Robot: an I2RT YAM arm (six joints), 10 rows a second.
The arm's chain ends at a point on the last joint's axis. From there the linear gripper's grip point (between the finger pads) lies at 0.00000 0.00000 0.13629 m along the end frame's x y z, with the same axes.
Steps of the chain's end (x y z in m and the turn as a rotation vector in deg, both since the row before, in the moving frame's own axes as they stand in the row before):
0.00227, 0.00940, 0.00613, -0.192, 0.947, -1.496
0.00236, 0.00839, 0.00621, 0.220, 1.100, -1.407
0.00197, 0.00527, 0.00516, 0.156, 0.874, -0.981
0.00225, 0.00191, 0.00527, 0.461, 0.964, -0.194
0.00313, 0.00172, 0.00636, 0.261, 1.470, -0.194
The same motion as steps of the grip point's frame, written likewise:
0.00453, 0.00983, 0.00611, -0.192, 0.947, -1.496
0.00497, 0.00783, 0.00618, 0.220, 1.100, -1.407
0.00405, 0.00488, 0.00514, 0.156, 0.874, -0.981
0.00454, 0.00081, 0.00525, 0.461, 0.964, -0.194
0.00663, 0.00109, 0.00631, 0.261, 1.470, -0.194

